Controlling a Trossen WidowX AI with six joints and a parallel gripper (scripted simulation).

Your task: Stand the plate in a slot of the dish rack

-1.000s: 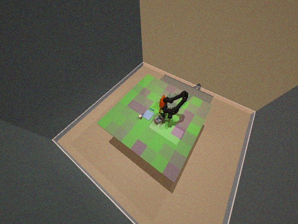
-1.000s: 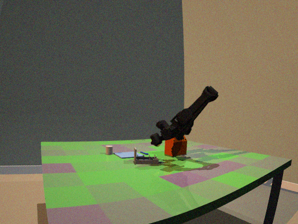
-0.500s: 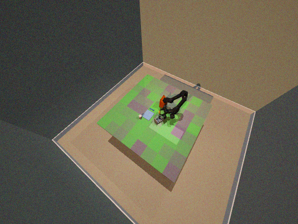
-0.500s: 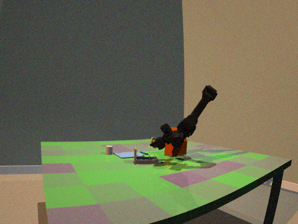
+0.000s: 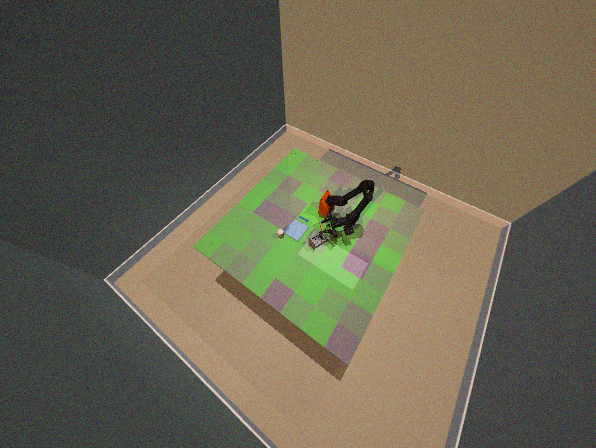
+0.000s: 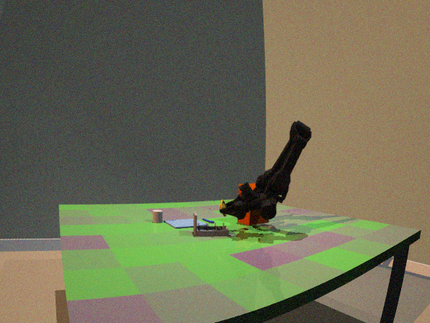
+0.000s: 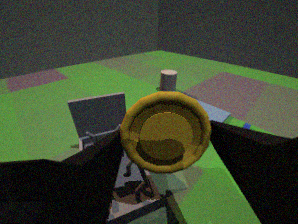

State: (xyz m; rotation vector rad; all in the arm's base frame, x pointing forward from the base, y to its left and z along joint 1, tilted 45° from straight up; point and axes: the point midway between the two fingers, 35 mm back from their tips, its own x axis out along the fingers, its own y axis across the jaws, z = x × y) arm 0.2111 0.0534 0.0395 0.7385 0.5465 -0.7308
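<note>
Right now the dish rack is 70 mm below my gripper tip, 60 mm ahead of it and 20 mm to the left of it. Also, from my gripper tip: light blue sheet 170 mm to the right, 90 mm below, 60 mm ahead; plate right at my gripper tip.
</note>
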